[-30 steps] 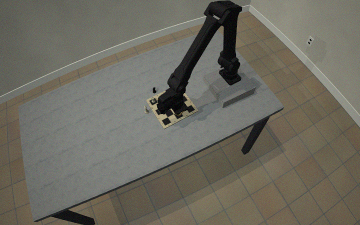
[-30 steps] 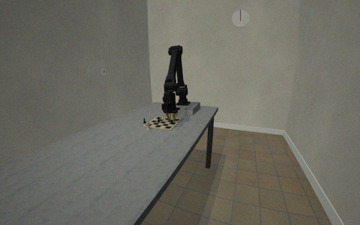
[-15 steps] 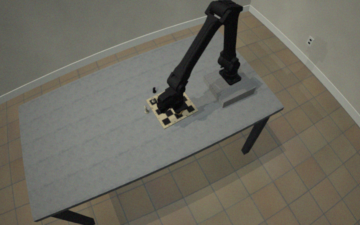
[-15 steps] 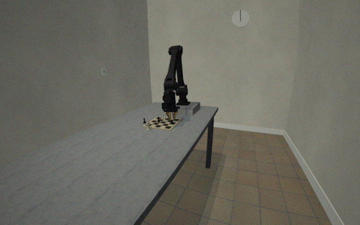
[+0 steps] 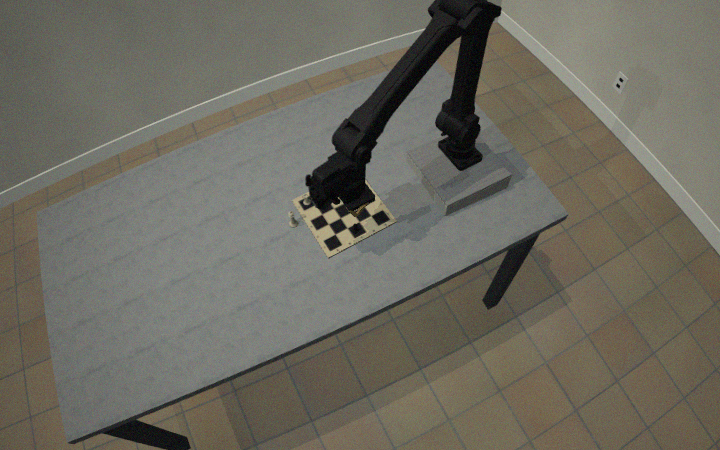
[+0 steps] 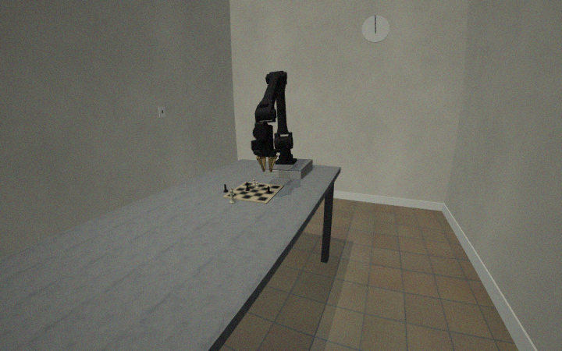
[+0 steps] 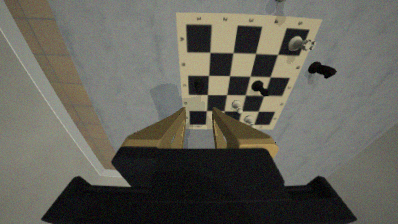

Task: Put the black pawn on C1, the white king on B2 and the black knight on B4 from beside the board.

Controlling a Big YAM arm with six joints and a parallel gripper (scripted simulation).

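Now: the white king 14 cm ahead of my hand, 11 cm to the right of it and 8 cm below it. Round my hand: chessboard (11 cm below, 8 cm to the right); black pawn (10 cm below); black chess piece (11 cm to the right, 9 cm below).
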